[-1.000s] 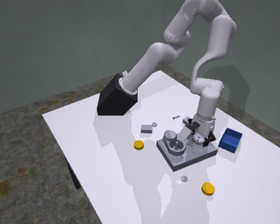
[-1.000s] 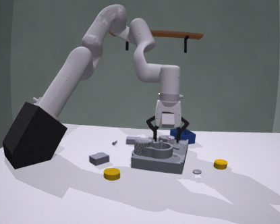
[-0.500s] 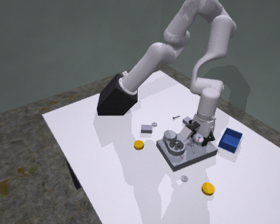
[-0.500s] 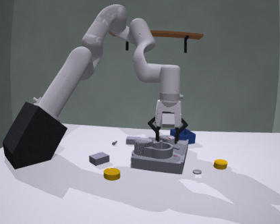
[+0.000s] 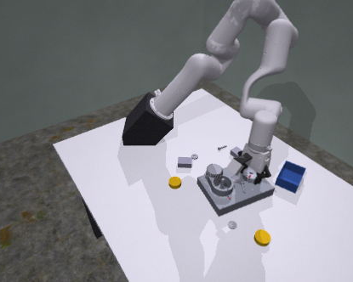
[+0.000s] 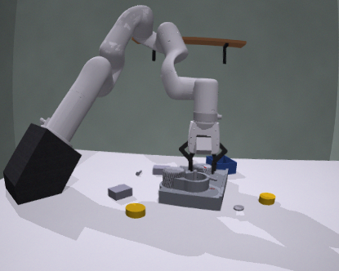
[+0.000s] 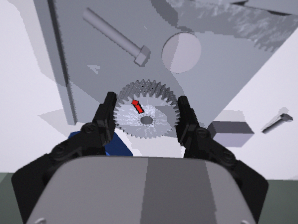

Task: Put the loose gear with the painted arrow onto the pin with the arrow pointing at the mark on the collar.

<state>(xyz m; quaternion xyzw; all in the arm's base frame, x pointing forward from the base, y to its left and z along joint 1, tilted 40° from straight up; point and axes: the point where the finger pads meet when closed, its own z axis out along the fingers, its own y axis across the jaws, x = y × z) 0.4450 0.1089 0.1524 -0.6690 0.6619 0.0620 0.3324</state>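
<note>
The grey gear is right at my hand. The rest, counted from my hand: screw (22 cm behind, 2 cm to the left, 5 cm below); blue bin (6 cm ahead, 16 cm to the left, 4 cm below); grey disc (12 cm ahead, 17 cm to the right, 5 cm below).
</note>
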